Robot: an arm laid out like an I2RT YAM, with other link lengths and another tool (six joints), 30 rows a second.
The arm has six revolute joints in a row. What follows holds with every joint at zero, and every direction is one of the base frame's.
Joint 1 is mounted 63.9 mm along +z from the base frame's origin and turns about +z.
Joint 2 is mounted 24.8 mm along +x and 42.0 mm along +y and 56.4 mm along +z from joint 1 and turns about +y.
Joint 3 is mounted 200.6 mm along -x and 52.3 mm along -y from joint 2 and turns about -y.
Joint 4 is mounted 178.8 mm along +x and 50.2 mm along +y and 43.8 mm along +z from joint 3 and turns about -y.
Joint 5 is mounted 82.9 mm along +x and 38.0 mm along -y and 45.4 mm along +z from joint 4 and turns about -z.
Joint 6 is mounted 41.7 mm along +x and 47.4 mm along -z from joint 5 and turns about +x.
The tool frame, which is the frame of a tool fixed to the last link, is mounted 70.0 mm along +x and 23.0 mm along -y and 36.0 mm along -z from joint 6; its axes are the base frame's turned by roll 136.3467, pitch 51.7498 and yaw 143.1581 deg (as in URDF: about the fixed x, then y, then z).
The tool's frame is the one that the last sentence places.
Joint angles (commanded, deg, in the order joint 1, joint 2, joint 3, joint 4, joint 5, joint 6), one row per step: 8.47 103.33 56.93 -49.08 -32.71 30.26; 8.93 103.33 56.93 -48.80 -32.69 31.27; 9.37 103.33 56.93 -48.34 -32.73 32.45; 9.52 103.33 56.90 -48.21 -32.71 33.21; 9.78 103.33 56.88 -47.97 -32.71 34.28; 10.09 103.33 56.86 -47.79 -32.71 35.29; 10.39 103.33 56.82 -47.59 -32.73 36.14; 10.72 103.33 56.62 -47.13 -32.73 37.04; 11.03 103.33 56.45 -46.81 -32.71 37.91; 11.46 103.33 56.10 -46.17 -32.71 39.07
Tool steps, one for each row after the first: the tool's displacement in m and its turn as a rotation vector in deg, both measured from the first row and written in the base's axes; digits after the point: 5 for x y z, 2 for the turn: 0.00007 0.00196 0.00009 -0.14 0.25 -0.38; 0.00067 0.00416 0.00012 -0.21 0.42 -0.94; 0.00064 0.00505 0.00022 -0.33 0.71 -1.42; 0.00078 0.00653 0.00037 -0.46 1.05 -2.06; 0.00068 0.00808 0.00056 -0.60 1.42 -2.60; 0.00055 0.00952 0.00065 -0.68 1.71 -3.01; 0.00040 0.01106 0.00021 -0.77 1.92 -3.44; 0.00001 0.01244 -0.00007 -0.90 2.22 -3.86; -0.00051 0.01437 -0.00083 -1.03 2.54 -4.40
